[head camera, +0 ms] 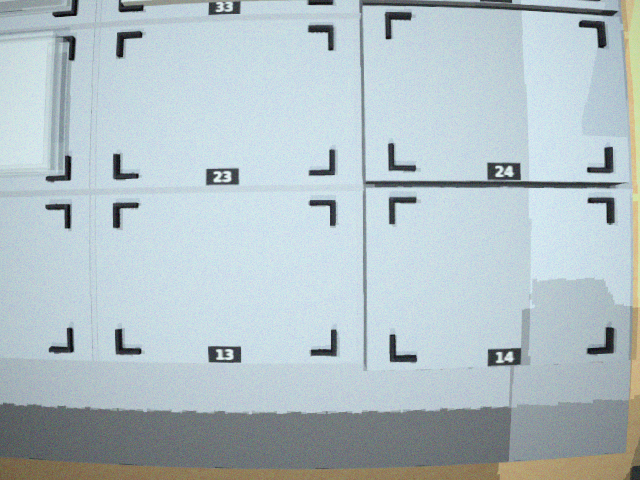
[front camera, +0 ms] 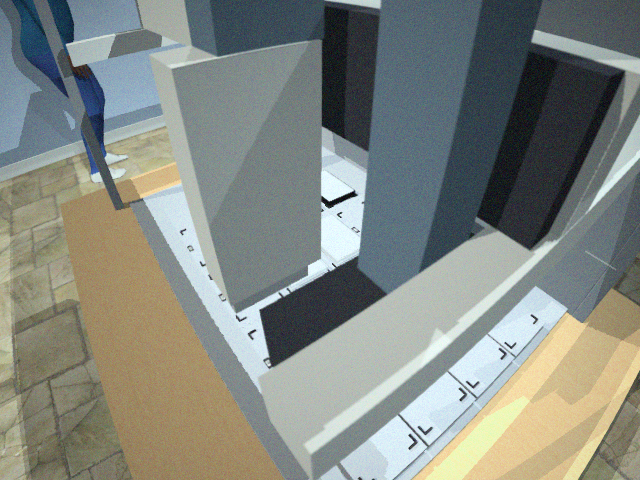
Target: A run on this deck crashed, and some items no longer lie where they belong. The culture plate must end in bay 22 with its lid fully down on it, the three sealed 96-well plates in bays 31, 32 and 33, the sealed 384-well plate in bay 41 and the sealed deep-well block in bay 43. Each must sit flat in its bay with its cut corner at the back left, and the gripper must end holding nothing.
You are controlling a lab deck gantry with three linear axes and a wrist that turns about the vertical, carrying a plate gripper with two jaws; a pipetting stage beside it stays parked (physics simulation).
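Frame: origin at the robot's base, x ahead, y left, z up, level; millimetres.
Seen in the pictures: robot's base, origin of its link: [front camera: 181,232].
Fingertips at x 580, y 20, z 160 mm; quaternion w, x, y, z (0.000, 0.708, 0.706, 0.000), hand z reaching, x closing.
Note:
Pixels of each thing's top centre, then the offset from my fingertips to it. "spot": a spot on its surface instead.
- clear-edged lidded culture plate, a spot on its surface: [head camera: 23,103] spot: 306 mm back, 128 mm left, 144 mm down
- white-topped plate with black sides, centre of its top: [front camera: 326,184] 516 mm back, 344 mm left, 146 mm down
- white plate, centre of its top: [front camera: 334,235] 352 mm back, 237 mm left, 146 mm down
- pale plate edge, a spot on its surface: [head camera: 165,2] spot: 225 mm back, 194 mm left, 158 mm down
The dark body of my gripper [front camera: 320,315] is low over the deck in the front view; its jaws are hidden behind the front beam, so their state cannot be told. The clear-edged lidded culture plate [head camera: 23,103] lies in bay 22, cut by the left edge of the head view. A white-topped plate with black sides [front camera: 337,187] lies at the back left, apparently the 384-well plate. A white plate [front camera: 337,236] lies nearer, partly hidden by the column. A pale plate edge [head camera: 165,2] shows in bay 33. The deep-well block does not show.
A blue-grey column [front camera: 434,144] and a large grey panel [front camera: 253,170] block much of the front view. The pale front beam [front camera: 413,310] crosses before the deck. Bay labels 23 [head camera: 222,176], 13 [head camera: 224,354], 24 [head camera: 504,171] and 14 [head camera: 504,357] show in the head view.

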